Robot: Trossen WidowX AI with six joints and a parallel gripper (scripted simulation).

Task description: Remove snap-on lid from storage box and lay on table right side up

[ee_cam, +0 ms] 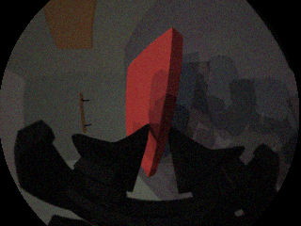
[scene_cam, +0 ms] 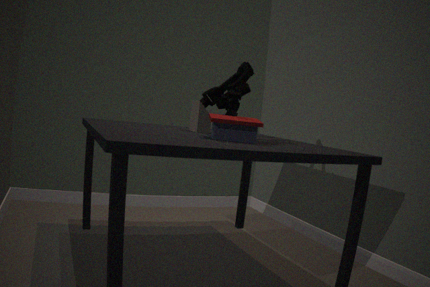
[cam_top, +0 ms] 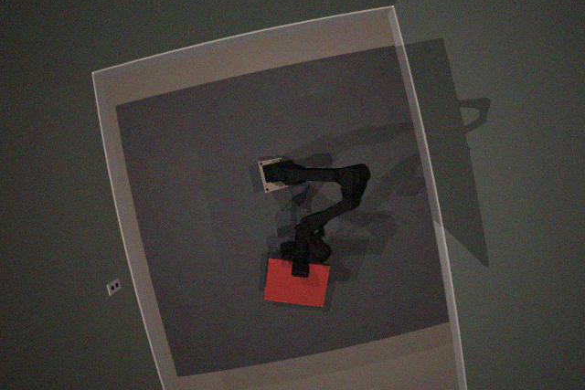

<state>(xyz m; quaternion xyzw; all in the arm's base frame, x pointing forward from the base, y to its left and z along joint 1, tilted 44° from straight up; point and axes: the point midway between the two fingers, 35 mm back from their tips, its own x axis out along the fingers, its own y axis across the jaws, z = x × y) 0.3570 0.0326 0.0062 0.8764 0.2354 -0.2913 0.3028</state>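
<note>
My gripper tip is now 70 mm short of the lid and 30 mm to the left of it. Round my gripper tip: grey-blue storage box: 70 mm ahead, 20 mm to the right, 60 mm below.
</note>
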